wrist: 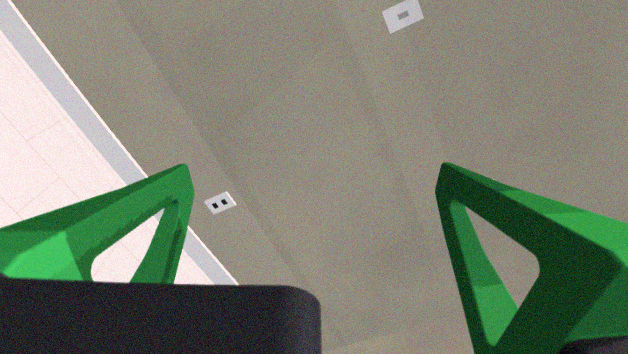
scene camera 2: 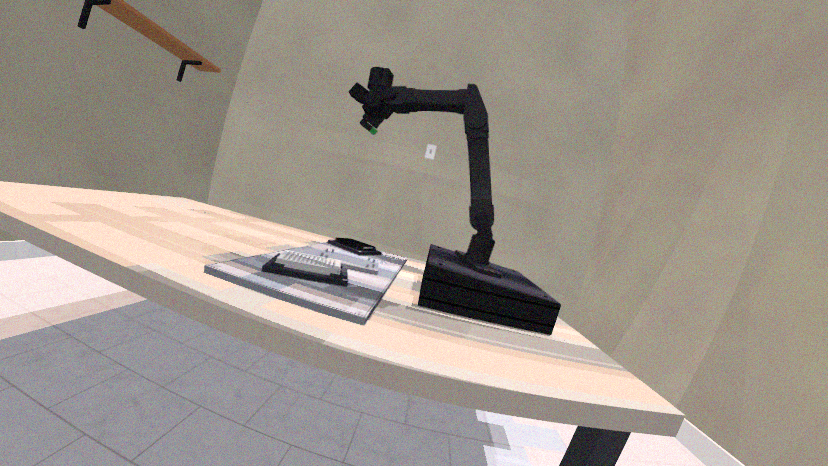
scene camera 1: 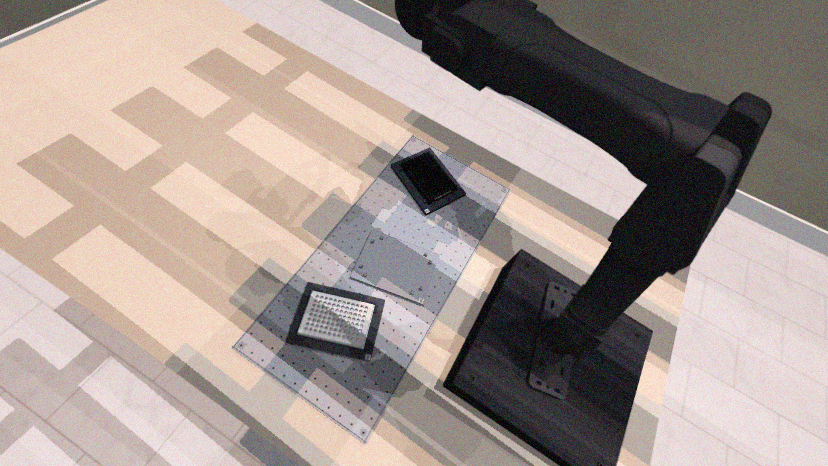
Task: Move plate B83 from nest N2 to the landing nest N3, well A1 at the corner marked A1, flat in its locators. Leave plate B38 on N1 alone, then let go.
Observation:
My gripper (wrist: 314, 177) is open, holding nothing. I also see a grey perforated baseplate (scene camera 1: 354, 392).
The grey perforated baseplate also shows in scene camera 2 (scene camera 2: 363, 289).

